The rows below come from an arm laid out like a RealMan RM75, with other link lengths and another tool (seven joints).
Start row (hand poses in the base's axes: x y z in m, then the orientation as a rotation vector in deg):
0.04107 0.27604 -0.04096 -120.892 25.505 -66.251
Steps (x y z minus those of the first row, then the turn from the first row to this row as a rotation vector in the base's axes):
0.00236 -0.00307 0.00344 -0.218 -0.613 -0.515
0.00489 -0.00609 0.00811 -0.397 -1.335 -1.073
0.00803 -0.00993 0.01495 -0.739 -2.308 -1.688
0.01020 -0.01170 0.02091 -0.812 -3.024 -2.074
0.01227 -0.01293 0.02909 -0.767 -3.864 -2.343
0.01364 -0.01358 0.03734 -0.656 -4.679 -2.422
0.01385 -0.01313 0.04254 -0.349 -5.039 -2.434
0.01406 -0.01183 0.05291 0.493 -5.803 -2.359
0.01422 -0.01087 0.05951 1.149 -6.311 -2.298
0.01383 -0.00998 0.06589 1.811 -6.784 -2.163
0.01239 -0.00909 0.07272 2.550 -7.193 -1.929
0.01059 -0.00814 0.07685 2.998 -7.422 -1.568
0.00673 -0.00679 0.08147 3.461 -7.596 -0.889
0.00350 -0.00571 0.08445 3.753 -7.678 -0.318
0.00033 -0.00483 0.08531 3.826 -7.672 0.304
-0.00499 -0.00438 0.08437 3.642 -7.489 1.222
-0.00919 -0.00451 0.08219 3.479 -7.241 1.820
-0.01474 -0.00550 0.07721 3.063 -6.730 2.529
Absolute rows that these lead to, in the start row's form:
0.04343 0.27297 -0.03752 -120.670 25.683 -67.258
0.04596 0.26995 -0.03285 -120.335 25.876 -68.381
0.04910 0.26611 -0.02601 -119.960 25.934 -69.862
0.05127 0.26434 -0.02005 -119.525 25.989 -70.829
0.05334 0.26311 -0.01187 -118.900 25.915 -71.795
0.05471 0.26246 -0.00362 -118.234 25.673 -72.594
0.05492 0.26291 0.00158 -117.721 25.668 -72.810
0.05513 0.26421 0.01195 -116.474 25.639 -73.117
0.05529 0.26517 0.01855 -115.563 25.653 -73.265
0.05490 0.26606 0.02493 -114.674 25.605 -73.331
0.05346 0.26695 0.03176 -113.768 25.515 -73.239
0.05166 0.26790 0.03589 -113.238 25.232 -73.040
0.04780 0.26925 0.04051 -112.740 24.637 -72.602
0.04457 0.27033 0.04349 -112.447 24.123 -72.218
0.04140 0.27121 0.04435 -112.398 23.489 -71.825
0.03608 0.27166 0.04341 -112.687 22.496 -71.217
0.03188 0.27153 0.04123 -112.997 21.887 -70.716
0.02633 0.27054 0.03625 -113.698 21.155 -70.017

